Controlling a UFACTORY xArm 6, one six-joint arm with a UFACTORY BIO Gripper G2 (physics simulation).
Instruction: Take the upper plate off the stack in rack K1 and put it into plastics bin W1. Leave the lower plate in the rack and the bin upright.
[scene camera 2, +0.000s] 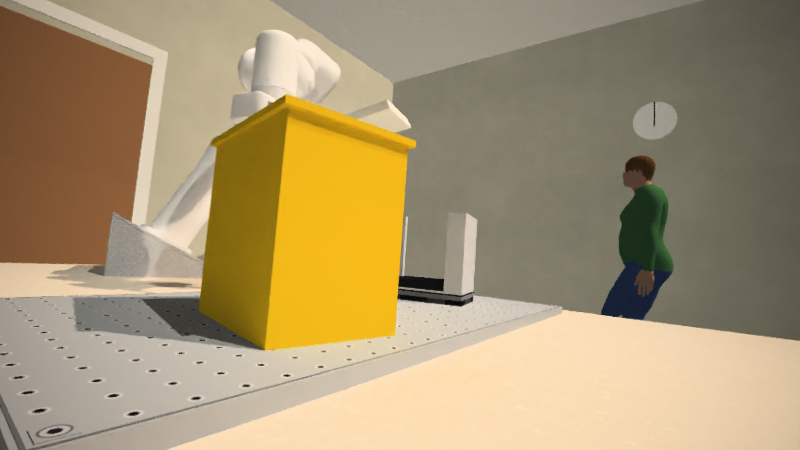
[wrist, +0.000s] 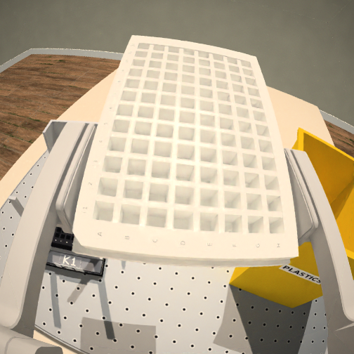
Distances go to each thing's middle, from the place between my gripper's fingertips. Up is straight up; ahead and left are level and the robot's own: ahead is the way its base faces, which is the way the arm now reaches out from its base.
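Pale deep-well plate (scene camera 2: 384, 115): my gripper is 1 cm short of it and 1 cm below it. Going by their middles, the plate is the nearest to my gripper of the things named here. Yellow plastics bin W1 (scene camera 2: 303, 245): 17 cm below my hand, 18 cm to the right of it and 10 cm ahead of it.
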